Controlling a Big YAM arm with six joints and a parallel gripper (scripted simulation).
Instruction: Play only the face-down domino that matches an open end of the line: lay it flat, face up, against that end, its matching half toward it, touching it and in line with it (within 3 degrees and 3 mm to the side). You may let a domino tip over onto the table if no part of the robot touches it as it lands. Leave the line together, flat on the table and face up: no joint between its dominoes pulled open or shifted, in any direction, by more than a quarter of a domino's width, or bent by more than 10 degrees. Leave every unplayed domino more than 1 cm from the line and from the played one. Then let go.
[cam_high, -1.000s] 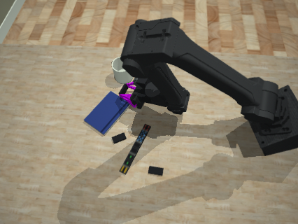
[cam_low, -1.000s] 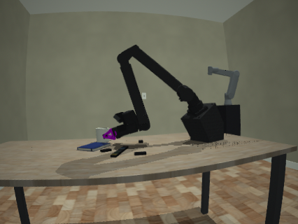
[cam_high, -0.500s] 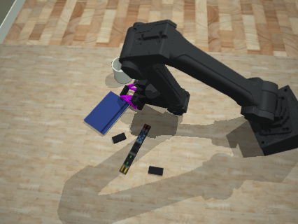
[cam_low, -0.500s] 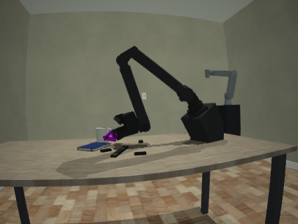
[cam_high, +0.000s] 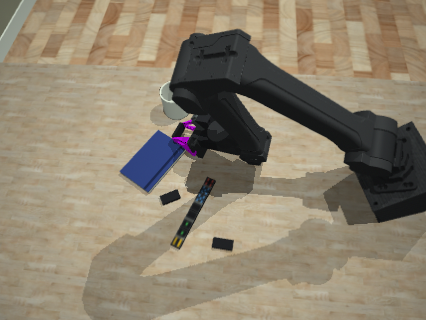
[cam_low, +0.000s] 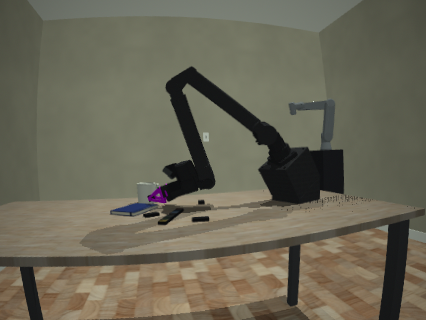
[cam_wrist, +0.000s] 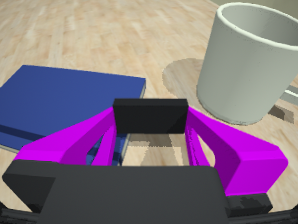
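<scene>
My hand is right at the black domino. The rest, counted from my hand: white mug 3 cm ahead, 11 cm to the right; blue book 6 cm ahead, 8 cm to the left, 3 cm below.
</scene>
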